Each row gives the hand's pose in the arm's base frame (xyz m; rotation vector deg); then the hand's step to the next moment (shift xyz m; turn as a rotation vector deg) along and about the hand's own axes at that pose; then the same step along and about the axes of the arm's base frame.
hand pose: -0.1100 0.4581 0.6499 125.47 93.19 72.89
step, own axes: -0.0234 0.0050 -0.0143 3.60 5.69 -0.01
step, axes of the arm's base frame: -0.0076 -0.0268 -0.0008 4.36 0.68 5.09
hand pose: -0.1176 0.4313 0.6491 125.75 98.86 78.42
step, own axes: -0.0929 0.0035 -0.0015 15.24 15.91 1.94
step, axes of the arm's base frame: 0.0020 -0.0761 -0.0533 13.43 6.95 16.14
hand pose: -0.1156 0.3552 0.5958 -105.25 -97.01 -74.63
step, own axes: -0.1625 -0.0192 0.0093 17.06 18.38 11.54
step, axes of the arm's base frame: 0.0057 -0.0884 -0.1379 19.26 14.66 13.28
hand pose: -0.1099 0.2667 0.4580 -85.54 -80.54 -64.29
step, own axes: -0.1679 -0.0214 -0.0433 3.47 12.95 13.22
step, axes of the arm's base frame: -0.0246 -0.0905 -0.1474 14.03 12.55 -0.33
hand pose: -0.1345 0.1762 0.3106 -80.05 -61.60 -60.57
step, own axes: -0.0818 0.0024 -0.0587 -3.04 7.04 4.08
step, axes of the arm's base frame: -0.0179 -0.0640 -0.0757 6.43 3.40 -4.74
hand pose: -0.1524 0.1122 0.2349 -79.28 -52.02 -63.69
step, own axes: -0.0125 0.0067 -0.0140 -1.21 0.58 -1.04
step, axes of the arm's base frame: 0.0012 -0.0139 -0.0142 0.09 -1.02 -1.35
